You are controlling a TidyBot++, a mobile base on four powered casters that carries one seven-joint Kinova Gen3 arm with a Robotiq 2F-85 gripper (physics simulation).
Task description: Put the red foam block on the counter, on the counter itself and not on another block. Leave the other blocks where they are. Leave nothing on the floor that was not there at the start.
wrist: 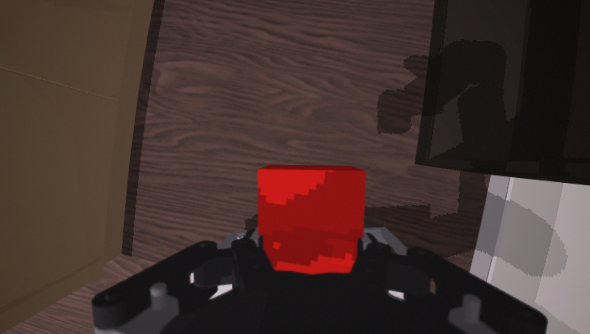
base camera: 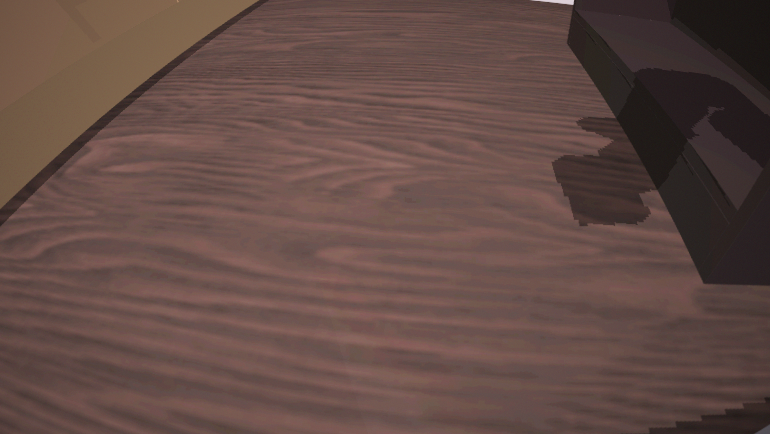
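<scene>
The red foam block (wrist: 311, 205) is held between the two fingers of my gripper (wrist: 309, 238) in the wrist view. The gripper is shut on it, and the block is up above the wooden floor (wrist: 280, 110) (base camera: 345, 215). The lower part of the block is hidden by the gripper. The gripper and the block do not show in the base camera view. The counter and the other blocks cannot be made out in either view.
A dark low cabinet (base camera: 684, 199) (wrist: 505, 125) stands at the right. A tan panelled surface (base camera: 70, 97) (wrist: 60, 150) runs along the left. A light grey and white surface (wrist: 525, 240) is at the lower right of the wrist view. The arm's shadow falls across floor and cabinet.
</scene>
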